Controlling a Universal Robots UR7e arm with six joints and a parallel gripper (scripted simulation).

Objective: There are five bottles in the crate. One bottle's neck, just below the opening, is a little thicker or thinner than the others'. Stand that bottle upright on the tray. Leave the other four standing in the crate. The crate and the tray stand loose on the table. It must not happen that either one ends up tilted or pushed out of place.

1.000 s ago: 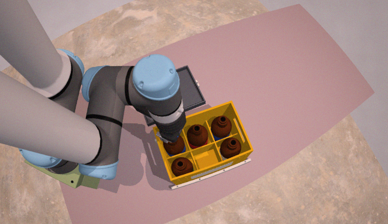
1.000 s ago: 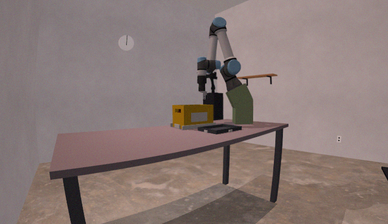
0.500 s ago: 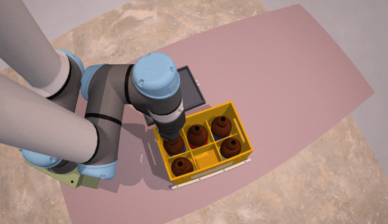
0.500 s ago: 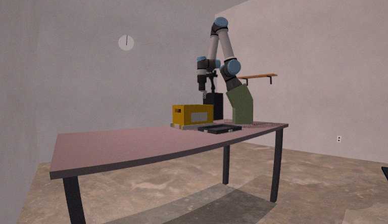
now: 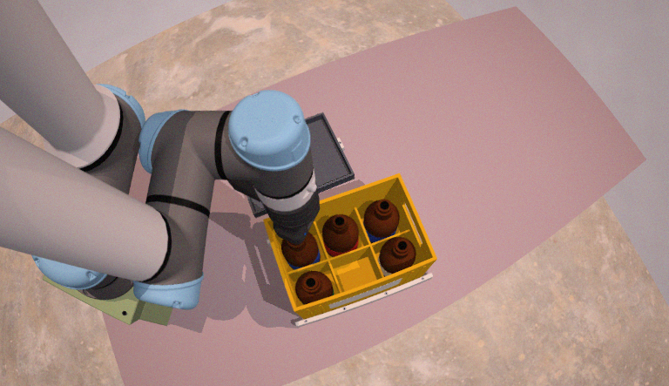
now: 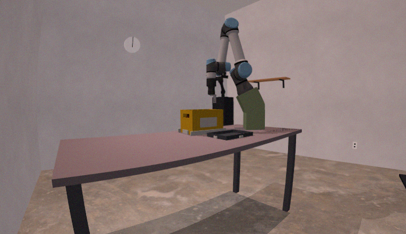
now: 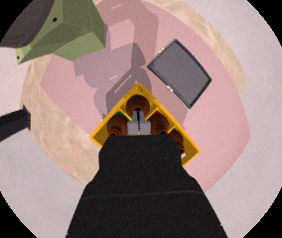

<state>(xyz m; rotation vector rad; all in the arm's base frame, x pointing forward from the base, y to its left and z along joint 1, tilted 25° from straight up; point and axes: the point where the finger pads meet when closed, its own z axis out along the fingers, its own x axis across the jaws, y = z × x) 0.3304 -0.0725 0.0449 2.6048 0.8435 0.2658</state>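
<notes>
The crate is 80 mm ahead of my hand, 60 mm to the right of it and 160 mm below it. The rest, counted from my hand: glass bottle (160 mm ahead, 120 mm to the right, 150 mm below); dark tray (90 mm ahead, 220 mm to the left, 230 mm below).
</notes>
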